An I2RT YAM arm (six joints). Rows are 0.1 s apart.
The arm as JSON. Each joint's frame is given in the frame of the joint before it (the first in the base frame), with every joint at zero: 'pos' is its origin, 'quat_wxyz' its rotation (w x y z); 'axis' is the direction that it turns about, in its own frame. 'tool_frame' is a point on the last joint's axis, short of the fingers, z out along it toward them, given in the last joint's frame.
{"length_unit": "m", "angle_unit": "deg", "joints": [
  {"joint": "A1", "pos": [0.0, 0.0, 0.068], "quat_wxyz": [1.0, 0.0, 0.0, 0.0], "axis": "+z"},
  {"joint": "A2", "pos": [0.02, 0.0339, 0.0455], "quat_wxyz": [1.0, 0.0, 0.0, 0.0], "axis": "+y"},
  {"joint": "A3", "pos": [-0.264, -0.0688, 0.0], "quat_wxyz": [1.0, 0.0, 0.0, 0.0], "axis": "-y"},
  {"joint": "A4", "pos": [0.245, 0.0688, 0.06], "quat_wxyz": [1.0, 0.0, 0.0, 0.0], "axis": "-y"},
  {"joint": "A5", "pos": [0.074, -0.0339, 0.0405], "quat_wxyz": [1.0, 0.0, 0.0, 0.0], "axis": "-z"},
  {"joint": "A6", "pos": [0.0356, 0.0, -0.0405], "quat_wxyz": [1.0, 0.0, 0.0, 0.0], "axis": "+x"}
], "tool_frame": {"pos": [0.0, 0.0, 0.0], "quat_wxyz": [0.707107, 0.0, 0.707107, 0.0]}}
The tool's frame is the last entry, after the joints.
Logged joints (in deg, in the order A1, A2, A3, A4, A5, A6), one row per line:
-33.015, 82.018, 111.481, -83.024, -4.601, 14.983
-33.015, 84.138, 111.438, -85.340, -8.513, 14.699
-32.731, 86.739, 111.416, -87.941, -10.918, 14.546
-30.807, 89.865, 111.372, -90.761, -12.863, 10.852
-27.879, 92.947, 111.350, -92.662, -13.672, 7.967
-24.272, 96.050, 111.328, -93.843, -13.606, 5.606
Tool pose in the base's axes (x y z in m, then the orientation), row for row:
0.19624, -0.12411, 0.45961, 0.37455, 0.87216, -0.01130, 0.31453
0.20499, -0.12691, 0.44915, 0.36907, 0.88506, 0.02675, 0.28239
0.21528, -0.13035, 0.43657, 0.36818, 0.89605, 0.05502, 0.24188
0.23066, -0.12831, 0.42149, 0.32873, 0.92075, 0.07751, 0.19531
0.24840, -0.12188, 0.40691, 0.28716, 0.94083, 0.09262, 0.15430
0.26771, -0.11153, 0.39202, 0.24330, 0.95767, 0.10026, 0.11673
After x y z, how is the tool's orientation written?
As a quaternion, x y z w.
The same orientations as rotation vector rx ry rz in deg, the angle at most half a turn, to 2 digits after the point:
56.56, 131.69, -1.71
56.63, 135.80, 4.10
57.68, 140.37, 8.62
52.78, 147.84, 12.45
47.16, 154.50, 15.21
40.81, 160.64, 16.82

